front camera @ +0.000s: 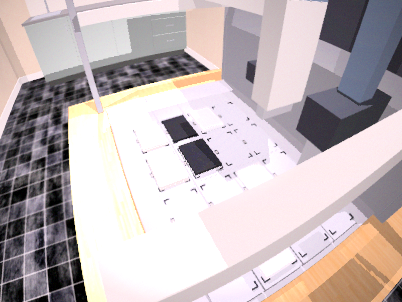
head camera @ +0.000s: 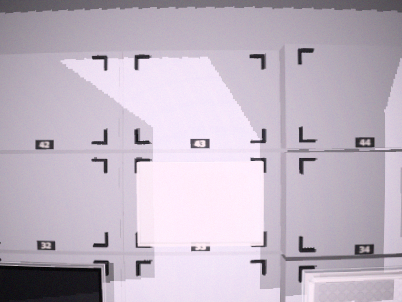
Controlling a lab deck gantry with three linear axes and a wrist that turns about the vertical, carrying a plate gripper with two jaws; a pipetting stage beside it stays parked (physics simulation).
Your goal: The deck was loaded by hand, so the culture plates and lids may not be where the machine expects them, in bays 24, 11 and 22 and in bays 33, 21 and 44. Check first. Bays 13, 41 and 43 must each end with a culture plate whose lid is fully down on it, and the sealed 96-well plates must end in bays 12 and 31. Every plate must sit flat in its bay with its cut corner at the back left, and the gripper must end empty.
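Frame: origin at the robot's base, x ahead, y left, z up, level; metres.
Seen in the pictures: robot's base, link origin: (front camera: 134, 130).
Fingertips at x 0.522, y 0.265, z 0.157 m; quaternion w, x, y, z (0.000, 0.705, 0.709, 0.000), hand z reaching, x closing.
Observation:
Pixels of each thing's top centre, then the offset from my fingertips to it. "*": a spot on its surface instead.
- plain pale lid-like piece, top centre: (head camera: 200, 204) (front camera: 259, 181) dx -0.130, dy -0.008, dz -0.149 m
- pale patterned plate, top centre: (front camera: 265, 244) dx +0.034, dy -0.115, dz -0.128 m
- bay 11, surface spot: (front camera: 150, 137) * dx -0.440, dy -0.225, dz -0.142 m
- bay 12, surface spot: (front camera: 167, 171) * dx -0.275, dy -0.225, dz -0.142 m
- bay 31, surface spot: (front camera: 207, 119) * dx -0.443, dy -0.009, dz -0.142 m
In the front view the gripper's dark body (front camera: 340, 117) hangs at the right under its blue column; the rail hides its jaw tips. A plain pale lid-like piece (head camera: 200, 202) (front camera: 255, 175) lies in bay 33, partly over its number. A dark plate (head camera: 50, 285) (front camera: 200, 156) with a clear rim is in bay 22, another dark plate (front camera: 180, 128) in bay 21. A pale patterned plate (head camera: 352, 290) (front camera: 277, 263) is in bay 24. Pale plates show in bay 11 (front camera: 150, 137), bay 12 (front camera: 167, 171) and bay 31 (front camera: 207, 119). Cut corners cannot be made out.
Bays 43 (head camera: 200, 95), 42 (head camera: 45, 100) and 44 (head camera: 345, 95) show bare surface between corner marks, as do the visible parts of bays 32 and 34. A wide pale rail (front camera: 300, 195) crosses the near side. A pale upright block (front camera: 285, 55) stands beyond the gripper.

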